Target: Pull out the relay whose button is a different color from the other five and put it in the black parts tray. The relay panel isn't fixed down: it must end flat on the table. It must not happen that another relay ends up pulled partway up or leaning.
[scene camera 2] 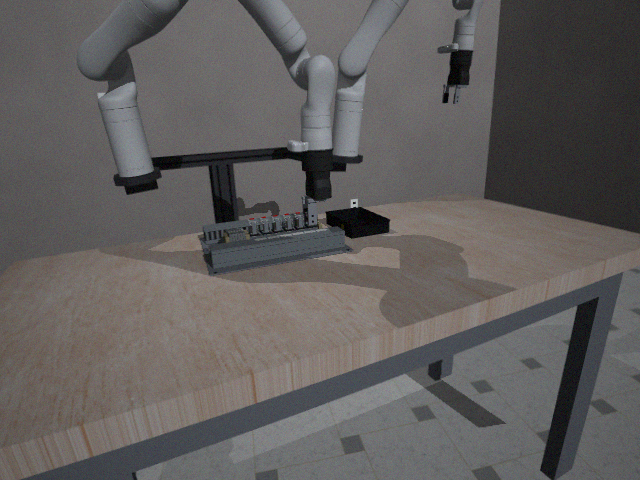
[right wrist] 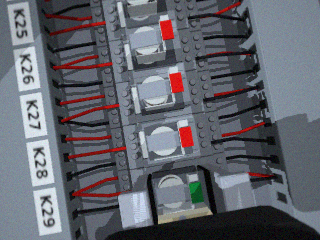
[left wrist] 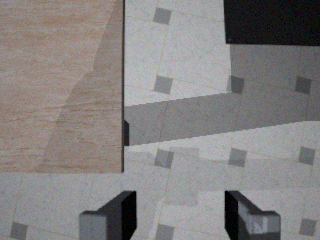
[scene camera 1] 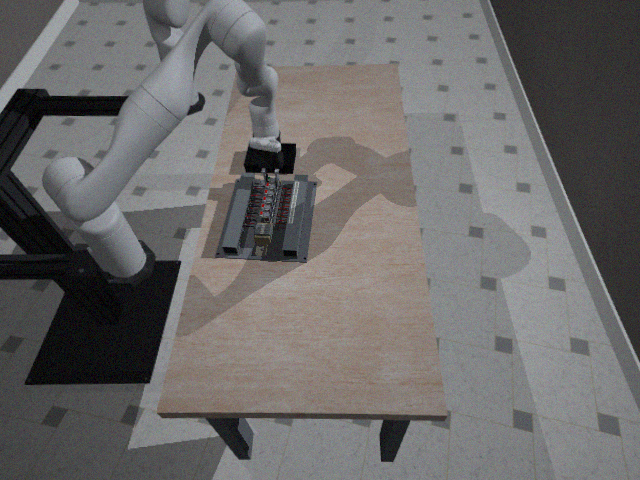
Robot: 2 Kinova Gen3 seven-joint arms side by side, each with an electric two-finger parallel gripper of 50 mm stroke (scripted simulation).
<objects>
my left gripper: scene camera 2; left wrist; not seen in the right wrist view (out of frame); not seen in scene camera 1 (out of frame)
black parts tray: scene camera 2 357, 222; scene camera 1 288, 149; not seen in the right wrist view (out of frame); not seen in the left wrist view (out of frame)
same spot on my left gripper: (left wrist: 122, 210) = (scene camera 2: 454, 94)
</objects>
